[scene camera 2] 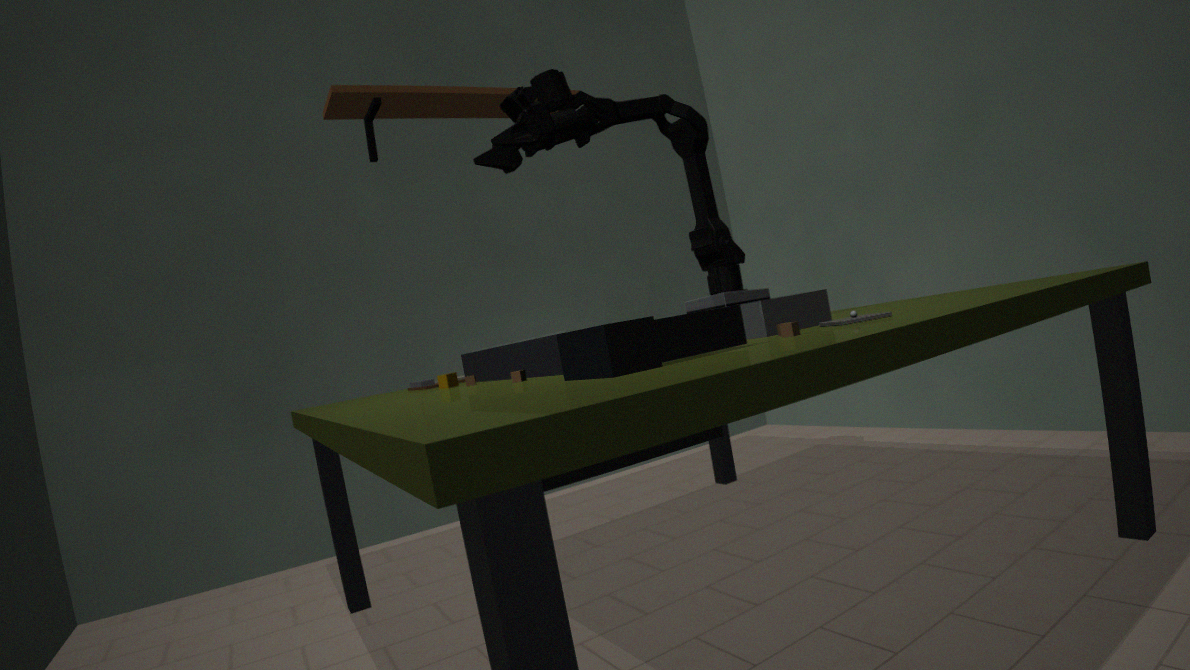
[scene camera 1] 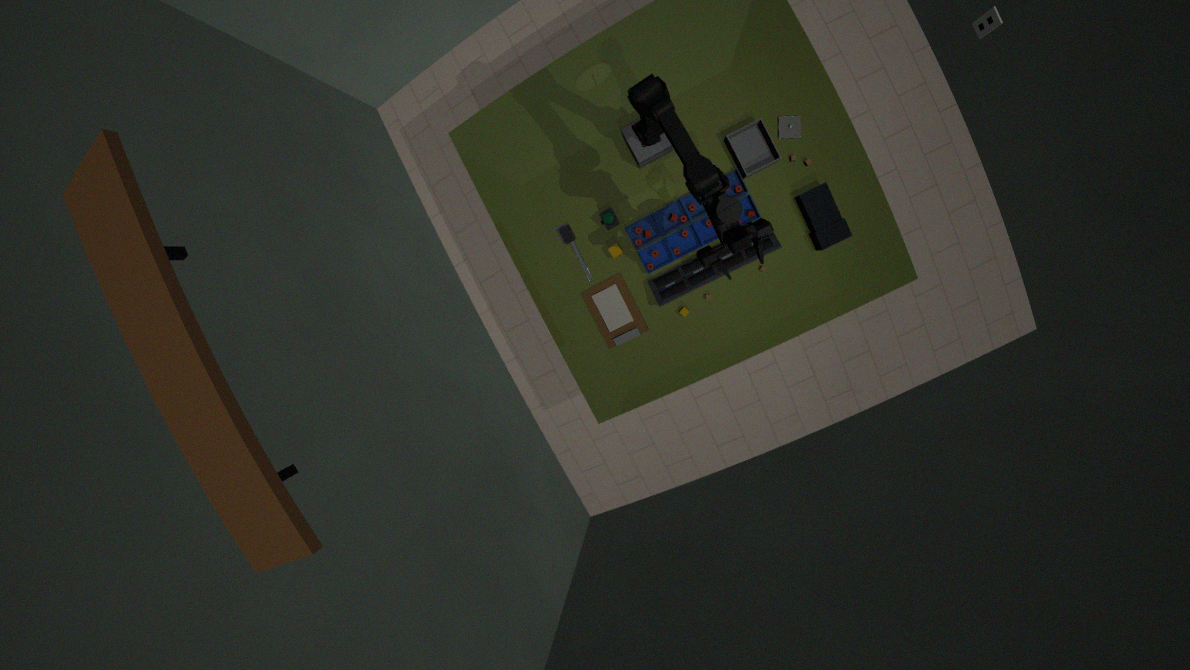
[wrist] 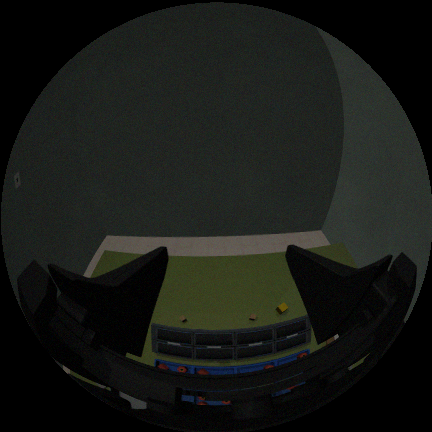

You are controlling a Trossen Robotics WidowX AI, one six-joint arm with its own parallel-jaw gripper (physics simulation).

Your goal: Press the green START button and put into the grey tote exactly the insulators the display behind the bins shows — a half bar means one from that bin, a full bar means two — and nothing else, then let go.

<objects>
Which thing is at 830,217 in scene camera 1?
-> A dark box.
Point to a grey tote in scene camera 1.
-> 751,147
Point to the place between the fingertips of my gripper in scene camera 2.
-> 482,152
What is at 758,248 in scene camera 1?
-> My gripper.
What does my gripper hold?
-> Nothing.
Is my gripper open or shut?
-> Open.
</objects>
